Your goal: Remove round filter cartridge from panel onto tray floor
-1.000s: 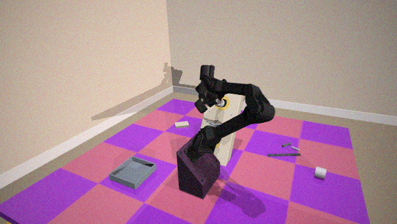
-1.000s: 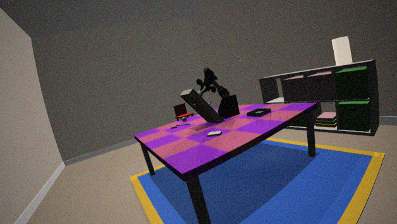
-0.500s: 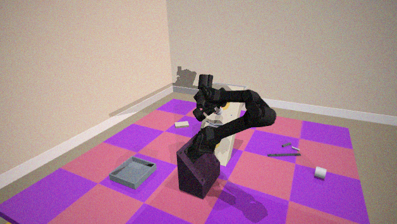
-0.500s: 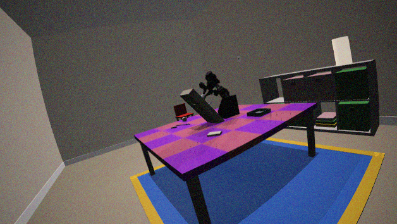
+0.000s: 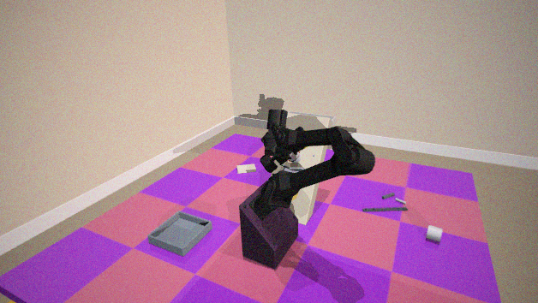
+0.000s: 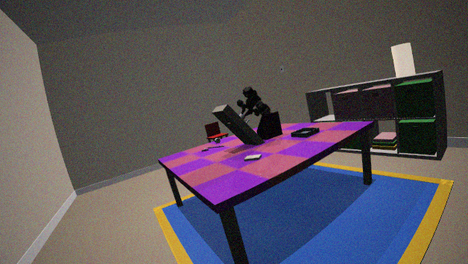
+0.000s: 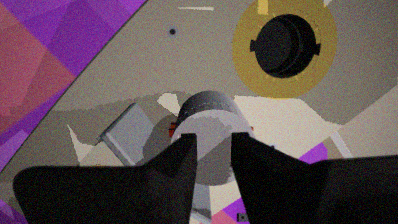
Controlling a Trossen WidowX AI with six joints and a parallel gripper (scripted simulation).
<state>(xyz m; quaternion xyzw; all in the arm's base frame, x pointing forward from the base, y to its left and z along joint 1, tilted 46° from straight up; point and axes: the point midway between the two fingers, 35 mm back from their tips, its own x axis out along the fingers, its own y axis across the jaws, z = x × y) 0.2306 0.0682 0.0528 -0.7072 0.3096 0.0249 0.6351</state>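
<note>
Now: the round grey filter cartridge 1 cm below my gripper tip and 1 cm ahead of it. From my gripper tip the other things lie so: beige service panel: 5 cm below, 5 cm ahead; grey tray: 34 cm behind, 27 cm to the left, 21 cm below; white block: 33 cm to the left, 22 cm below, 18 cm ahead.
</note>
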